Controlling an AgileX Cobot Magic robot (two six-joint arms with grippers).
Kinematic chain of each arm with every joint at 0, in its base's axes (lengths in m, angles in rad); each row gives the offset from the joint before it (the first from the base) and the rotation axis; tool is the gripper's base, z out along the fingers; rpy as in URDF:
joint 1: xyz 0 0 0.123 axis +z
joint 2: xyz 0 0 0 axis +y
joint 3: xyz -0.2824 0 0.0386 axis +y
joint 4: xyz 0.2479 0 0.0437 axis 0.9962 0 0.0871
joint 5: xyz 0 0 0 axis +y
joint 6: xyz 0.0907 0 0.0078 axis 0.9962 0 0.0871
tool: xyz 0 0 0 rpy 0 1.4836 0
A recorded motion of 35 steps. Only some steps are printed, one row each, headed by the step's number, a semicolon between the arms.
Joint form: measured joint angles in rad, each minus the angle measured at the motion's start. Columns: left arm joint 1, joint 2, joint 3, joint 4, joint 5, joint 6; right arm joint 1, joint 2, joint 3, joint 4, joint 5, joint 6.
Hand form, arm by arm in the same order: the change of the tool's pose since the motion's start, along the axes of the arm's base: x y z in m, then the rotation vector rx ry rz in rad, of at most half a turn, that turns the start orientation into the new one. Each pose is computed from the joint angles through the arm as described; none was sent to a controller.
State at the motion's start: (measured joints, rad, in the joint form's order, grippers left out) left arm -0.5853 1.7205 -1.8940 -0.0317 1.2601 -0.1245; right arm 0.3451 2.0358 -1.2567 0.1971 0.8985 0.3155
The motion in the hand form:
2: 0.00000 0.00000 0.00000 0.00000 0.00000 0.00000; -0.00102 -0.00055 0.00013 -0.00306 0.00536 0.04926
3: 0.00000 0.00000 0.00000 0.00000 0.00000 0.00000; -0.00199 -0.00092 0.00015 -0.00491 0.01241 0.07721
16: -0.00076 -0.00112 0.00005 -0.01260 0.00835 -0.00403; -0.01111 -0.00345 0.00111 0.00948 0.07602 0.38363
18: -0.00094 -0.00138 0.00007 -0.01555 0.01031 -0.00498; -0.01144 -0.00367 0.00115 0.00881 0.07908 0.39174
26: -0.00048 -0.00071 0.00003 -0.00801 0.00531 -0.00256; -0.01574 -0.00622 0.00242 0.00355 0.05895 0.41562
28: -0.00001 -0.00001 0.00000 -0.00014 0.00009 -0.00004; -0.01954 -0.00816 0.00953 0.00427 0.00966 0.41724
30: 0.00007 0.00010 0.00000 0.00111 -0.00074 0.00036; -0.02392 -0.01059 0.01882 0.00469 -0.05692 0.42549
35: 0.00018 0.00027 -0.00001 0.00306 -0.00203 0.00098; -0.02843 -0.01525 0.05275 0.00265 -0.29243 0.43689
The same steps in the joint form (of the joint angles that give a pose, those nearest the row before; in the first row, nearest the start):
2: 0.0000 0.0000 0.0000 0.0000 0.0000 0.0000; 0.0000 0.0000 -0.0006 -0.0046 0.0138 -0.0448
3: 0.0000 0.0000 0.0000 0.0000 0.0000 0.0000; 0.0000 0.0000 -0.0006 -0.0066 0.0251 -0.0701
16: 0.0000 0.0000 0.0000 -0.0156 0.0000 0.0000; 0.0000 0.0000 -0.0006 -0.0105 0.1296 -0.3633
18: 0.0000 0.0000 0.0000 -0.0193 0.0000 0.0000; 0.0000 0.0000 -0.0006 -0.0122 0.1338 -0.3700
26: 0.0000 0.0000 0.0000 -0.0100 0.0000 0.0000; 0.0000 -0.0214 0.0293 -0.0218 0.1088 -0.3917
28: 0.0000 0.0000 0.0000 -0.0002 0.0000 0.0000; 0.0000 -0.0614 0.0617 -0.0243 0.0680 -0.3969
30: 0.0000 0.0000 0.0000 0.0014 0.0000 0.0000; 0.0000 -0.1119 0.0996 -0.0289 0.0160 -0.4092
35: 0.0000 0.0000 0.0000 0.0038 0.0000 0.0000; 0.0000 -0.2518 0.1644 -0.0494 -0.1397 -0.4304

